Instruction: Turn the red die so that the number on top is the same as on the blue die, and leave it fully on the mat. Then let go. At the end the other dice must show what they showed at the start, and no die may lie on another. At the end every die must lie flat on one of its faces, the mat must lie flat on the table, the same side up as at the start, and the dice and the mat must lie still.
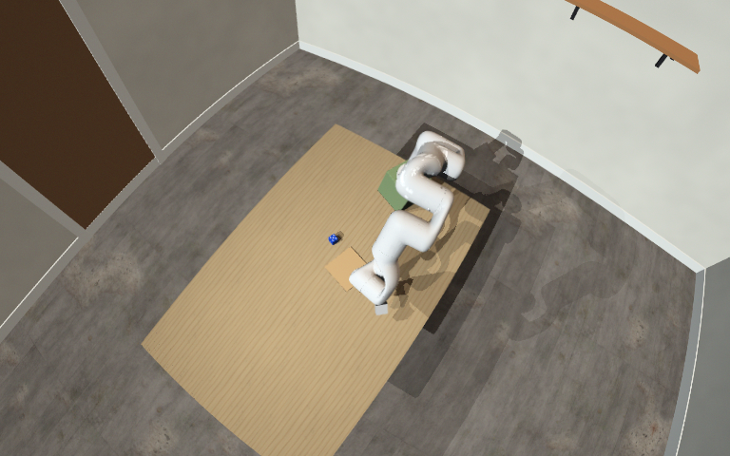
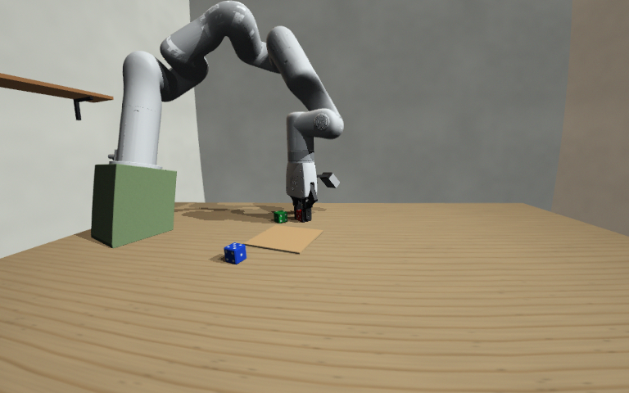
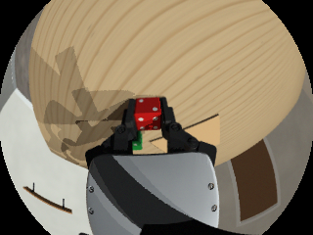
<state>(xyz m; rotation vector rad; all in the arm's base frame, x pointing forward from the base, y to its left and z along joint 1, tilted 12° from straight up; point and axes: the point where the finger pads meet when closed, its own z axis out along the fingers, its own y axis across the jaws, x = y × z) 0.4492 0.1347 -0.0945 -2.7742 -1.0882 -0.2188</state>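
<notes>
My gripper is now 150 mm to the left of the tan mat, 20 mm past it and 20 mm above it. Also, from my hand: blue die 270 mm to the right, 90 mm behind, 10 mm below; then red die 10 mm below; then green die 60 mm behind, 20 mm to the right, 10 mm below.
</notes>
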